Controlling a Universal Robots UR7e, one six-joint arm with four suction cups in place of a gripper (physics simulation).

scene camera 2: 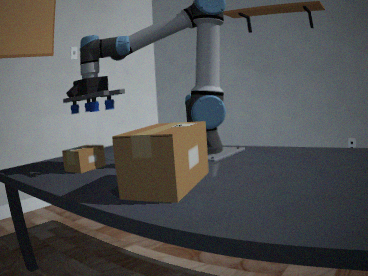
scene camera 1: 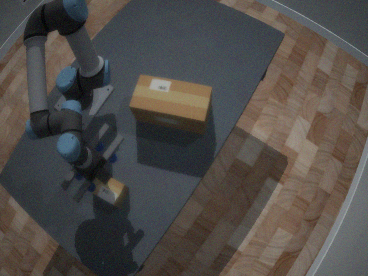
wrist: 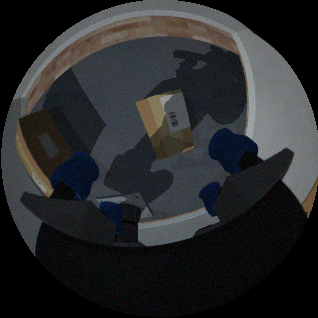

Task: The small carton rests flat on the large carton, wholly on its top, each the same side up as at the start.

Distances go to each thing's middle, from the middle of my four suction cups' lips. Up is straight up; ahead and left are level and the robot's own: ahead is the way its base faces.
Labels:
I see the small carton (scene camera 2: 81,159) 18 cm below my suction cup, 4 cm to the right of it and 3 cm ahead of it. From my suction cup the other things lie so: large carton (scene camera 2: 163,162): 40 cm to the left, 15 cm below, 4 cm ahead.

